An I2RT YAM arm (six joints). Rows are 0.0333 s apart.
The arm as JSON. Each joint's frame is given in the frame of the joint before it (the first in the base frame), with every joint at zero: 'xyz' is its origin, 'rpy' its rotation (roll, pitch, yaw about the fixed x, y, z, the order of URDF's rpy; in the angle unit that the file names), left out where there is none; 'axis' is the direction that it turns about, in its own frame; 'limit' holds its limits. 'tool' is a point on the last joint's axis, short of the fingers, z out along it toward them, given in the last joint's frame.
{
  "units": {
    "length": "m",
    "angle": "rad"
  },
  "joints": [
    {
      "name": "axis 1",
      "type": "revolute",
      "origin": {
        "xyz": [
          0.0,
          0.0,
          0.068
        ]
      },
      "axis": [
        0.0,
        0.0,
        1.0
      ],
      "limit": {
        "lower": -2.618,
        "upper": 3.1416
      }
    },
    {
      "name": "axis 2",
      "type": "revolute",
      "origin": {
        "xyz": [
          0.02,
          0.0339,
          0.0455
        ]
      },
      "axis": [
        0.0,
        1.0,
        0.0
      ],
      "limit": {
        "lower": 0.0,
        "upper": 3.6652
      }
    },
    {
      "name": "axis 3",
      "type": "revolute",
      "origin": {
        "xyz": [
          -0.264,
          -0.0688,
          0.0
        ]
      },
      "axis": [
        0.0,
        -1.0,
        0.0
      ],
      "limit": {
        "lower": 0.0,
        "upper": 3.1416
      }
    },
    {
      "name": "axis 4",
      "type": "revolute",
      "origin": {
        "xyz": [
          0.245,
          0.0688,
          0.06
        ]
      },
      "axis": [
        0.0,
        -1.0,
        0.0
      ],
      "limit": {
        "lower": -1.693,
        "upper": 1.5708
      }
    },
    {
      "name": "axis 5",
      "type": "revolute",
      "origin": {
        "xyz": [
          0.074,
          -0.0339,
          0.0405
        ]
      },
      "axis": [
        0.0,
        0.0,
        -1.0
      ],
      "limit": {
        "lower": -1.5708,
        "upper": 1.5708
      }
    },
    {
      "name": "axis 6",
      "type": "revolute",
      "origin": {
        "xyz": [
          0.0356,
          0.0,
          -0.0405
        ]
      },
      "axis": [
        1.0,
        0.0,
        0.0
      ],
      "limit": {
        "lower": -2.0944,
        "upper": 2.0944
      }
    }
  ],
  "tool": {
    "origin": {
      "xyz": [
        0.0,
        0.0,
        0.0
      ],
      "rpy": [
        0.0,
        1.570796,
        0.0
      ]
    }
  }
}
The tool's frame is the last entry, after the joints.
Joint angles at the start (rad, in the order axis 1, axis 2, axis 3, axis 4, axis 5, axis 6): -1.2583, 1.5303, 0.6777, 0.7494, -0.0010, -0.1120
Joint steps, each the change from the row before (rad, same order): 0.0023, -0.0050, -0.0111, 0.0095, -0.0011, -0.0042; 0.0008, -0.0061, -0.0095, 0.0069, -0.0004, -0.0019; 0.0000, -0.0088, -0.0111, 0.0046, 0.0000, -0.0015; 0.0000, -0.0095, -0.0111, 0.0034, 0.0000, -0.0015; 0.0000, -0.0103, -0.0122, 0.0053, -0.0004, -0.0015; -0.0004, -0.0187, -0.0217, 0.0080, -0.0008, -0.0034; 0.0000, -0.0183, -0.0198, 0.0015, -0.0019, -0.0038; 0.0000, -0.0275, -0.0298, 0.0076, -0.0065, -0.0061; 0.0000, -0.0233, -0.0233, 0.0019, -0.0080, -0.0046
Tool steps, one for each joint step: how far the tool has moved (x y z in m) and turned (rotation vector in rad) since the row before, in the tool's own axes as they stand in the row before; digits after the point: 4 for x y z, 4 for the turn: 0.0011, 0.0009, -0.0021, -0.0030, -0.0038, -0.0044; 0.0006, 0.0003, -0.0020, -0.0008, -0.0036, -0.0020; 0.0006, 0.0001, -0.0026, 0.0003, -0.0023, -0.0015; 0.0005, 0.0001, -0.0027, 0.0002, -0.0018, -0.0015; 0.0005, 0.0001, -0.0029, 0.0000, -0.0034, -0.0015; 0.0010, 0.0000, -0.0052, 0.0002, -0.0050, -0.0034; 0.0012, 0.0002, -0.0049, -0.0019, -0.0002, -0.0038; 0.0014, 0.0005, -0.0074, -0.0057, -0.0061, -0.0061; 0.0012, 0.0005, -0.0060, -0.0077, -0.0030, -0.0046
